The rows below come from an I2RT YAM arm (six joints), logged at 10 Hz.
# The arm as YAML. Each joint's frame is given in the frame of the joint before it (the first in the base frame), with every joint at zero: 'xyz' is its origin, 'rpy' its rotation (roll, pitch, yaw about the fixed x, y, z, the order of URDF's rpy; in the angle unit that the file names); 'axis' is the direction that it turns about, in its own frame. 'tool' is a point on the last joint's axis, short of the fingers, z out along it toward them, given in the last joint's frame.
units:
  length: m
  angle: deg
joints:
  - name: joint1
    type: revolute
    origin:
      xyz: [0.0, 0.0, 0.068]
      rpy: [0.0, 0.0, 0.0]
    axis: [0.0, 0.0, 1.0]
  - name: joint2
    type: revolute
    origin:
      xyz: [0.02, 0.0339, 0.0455]
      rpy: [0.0, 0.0, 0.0]
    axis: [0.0, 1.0, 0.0]
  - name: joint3
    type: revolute
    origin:
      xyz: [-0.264, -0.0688, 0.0]
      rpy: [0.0, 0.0, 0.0]
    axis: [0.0, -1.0, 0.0]
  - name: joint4
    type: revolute
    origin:
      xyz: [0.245, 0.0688, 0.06]
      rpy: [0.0, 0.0, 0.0]
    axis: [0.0, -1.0, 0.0]
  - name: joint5
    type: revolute
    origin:
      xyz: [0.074, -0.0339, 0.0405]
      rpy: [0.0, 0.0, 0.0]
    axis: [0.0, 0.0, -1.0]
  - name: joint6
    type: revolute
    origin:
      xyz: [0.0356, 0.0, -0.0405]
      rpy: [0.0, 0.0, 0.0]
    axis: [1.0, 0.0, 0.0]
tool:
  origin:
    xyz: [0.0, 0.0, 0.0]
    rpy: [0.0, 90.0, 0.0]
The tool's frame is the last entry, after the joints.
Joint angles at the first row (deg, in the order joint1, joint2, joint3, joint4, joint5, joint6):
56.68, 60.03, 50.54, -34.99, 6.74, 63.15
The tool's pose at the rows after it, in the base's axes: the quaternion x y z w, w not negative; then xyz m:
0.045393 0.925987 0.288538 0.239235 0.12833 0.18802 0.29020
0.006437 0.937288 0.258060 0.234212 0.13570 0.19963 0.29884
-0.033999 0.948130 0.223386 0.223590 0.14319 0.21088 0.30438
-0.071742 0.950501 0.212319 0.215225 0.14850 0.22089 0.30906
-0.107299 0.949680 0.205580 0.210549 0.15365 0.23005 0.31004
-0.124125 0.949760 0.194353 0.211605 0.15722 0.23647 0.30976
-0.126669 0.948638 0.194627 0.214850 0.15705 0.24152 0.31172
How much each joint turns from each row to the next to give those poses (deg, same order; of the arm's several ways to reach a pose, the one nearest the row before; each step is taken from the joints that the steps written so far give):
-0.01, 3.10, 3.45, -2.21, -0.40, -3.40
0.02, 4.47, 5.43, -4.21, -0.28, -4.51
-0.07, 4.56, 5.25, -4.64, -0.32, -4.62
0.06, 3.13, 3.68, -2.06, -1.28, -3.97
0.01, 2.62, 2.43, -0.67, -1.13, -3.87
0.16, 1.90, 1.66, -0.64, 0.43, -1.94
0.64, 0.85, 1.07, 0.03, 0.51, 0.16

